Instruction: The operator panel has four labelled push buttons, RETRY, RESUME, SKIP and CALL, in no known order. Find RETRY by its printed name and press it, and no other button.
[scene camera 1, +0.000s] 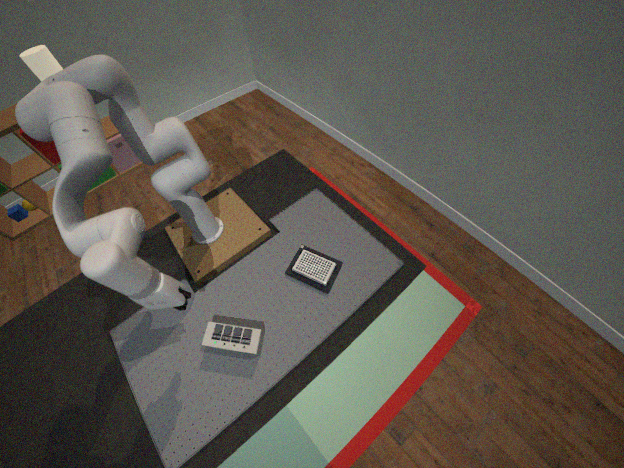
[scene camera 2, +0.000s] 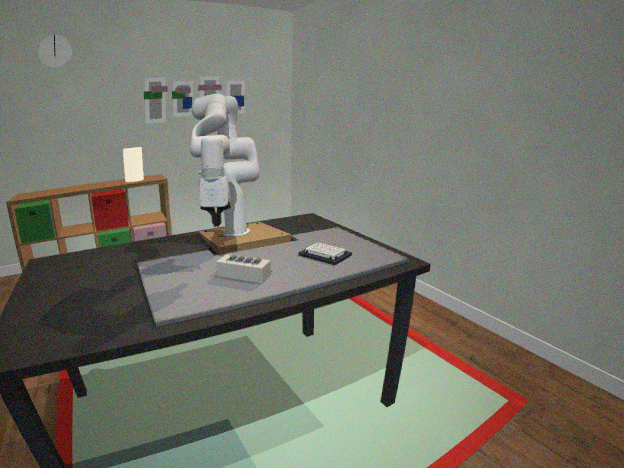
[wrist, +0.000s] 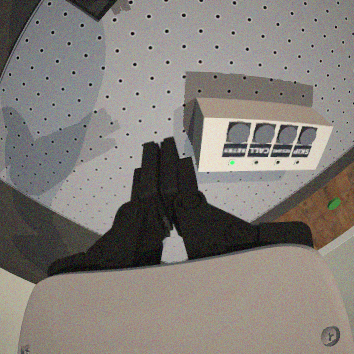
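Pixels of known places: gripper, fingertip midpoint: (scene camera 1: 183, 304) (scene camera 2: 217, 225) (wrist: 165, 159); arm's base, link origin: (scene camera 1: 208, 230) (scene camera 2: 236, 233).
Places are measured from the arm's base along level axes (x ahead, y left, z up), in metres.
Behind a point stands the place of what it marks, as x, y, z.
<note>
The white operator panel (scene camera 1: 232, 346) @(0.425, -0.163, 0.040) (scene camera 2: 241, 270) @(0.431, -0.171, 0.022) (wrist: 262, 161) @(0.411, -0.170, 0.041) stands on the grey perforated board. In the wrist view its printed names appear upside down. The RETRY button (wrist: 239, 133) @(0.356, -0.164, 0.044) is at the left end, and a small green light (wrist: 232, 162) @(0.381, -0.195, 0.041) glows by its label. Beside it come the CALL button (wrist: 264, 133) @(0.378, -0.145, 0.044), the RESUME button (wrist: 288, 134) @(0.402, -0.125, 0.044) and the SKIP button (wrist: 307, 135) @(0.423, -0.107, 0.044) at the right end. My gripper (scene camera 1: 186, 298) @(0.272, -0.186, 0.134) (scene camera 2: 216, 224) @(0.272, -0.186, 0.134) (wrist: 165, 159) @(0.272, -0.186, 0.134) is shut and empty. It hangs above the board, off the panel's RETRY end, touching no button.
A white well plate on a black base (scene camera 1: 315, 266) @(0.403, 0.190, 0.011) (scene camera 2: 325, 251) @(0.417, 0.174, 0.012) lies on the grey board (scene camera 1: 272, 302) @(0.388, 0.006, -0.012) (scene camera 2: 186, 297) @(0.457, -0.371, -0.012). The arm stands on a wooden base plate (scene camera 1: 241, 221) @(0.060, 0.119, 0.004) (scene camera 2: 272, 234) @(0.127, 0.113, 0.009) at the back of the dark table (scene camera 2: 65, 322) @(0.414, -0.751, -0.025).
</note>
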